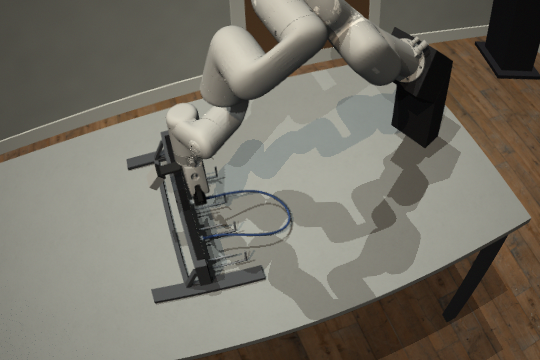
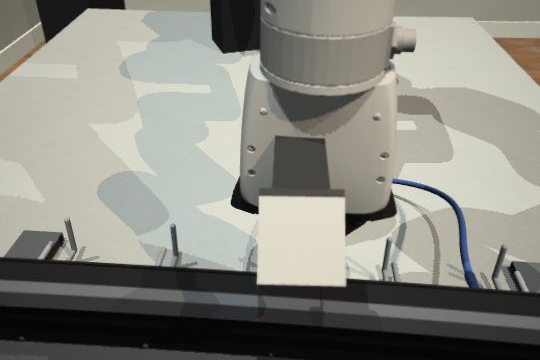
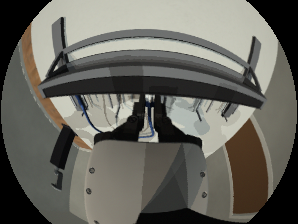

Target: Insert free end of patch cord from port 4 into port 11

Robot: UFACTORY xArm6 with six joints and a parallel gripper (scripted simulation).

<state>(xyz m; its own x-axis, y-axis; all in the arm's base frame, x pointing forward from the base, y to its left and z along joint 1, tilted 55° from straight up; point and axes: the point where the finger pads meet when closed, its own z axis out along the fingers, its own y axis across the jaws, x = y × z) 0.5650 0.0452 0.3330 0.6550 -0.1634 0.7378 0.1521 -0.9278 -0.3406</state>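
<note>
Now: the plug 2 cm ahead of my hand and 1 cm below it.
</note>
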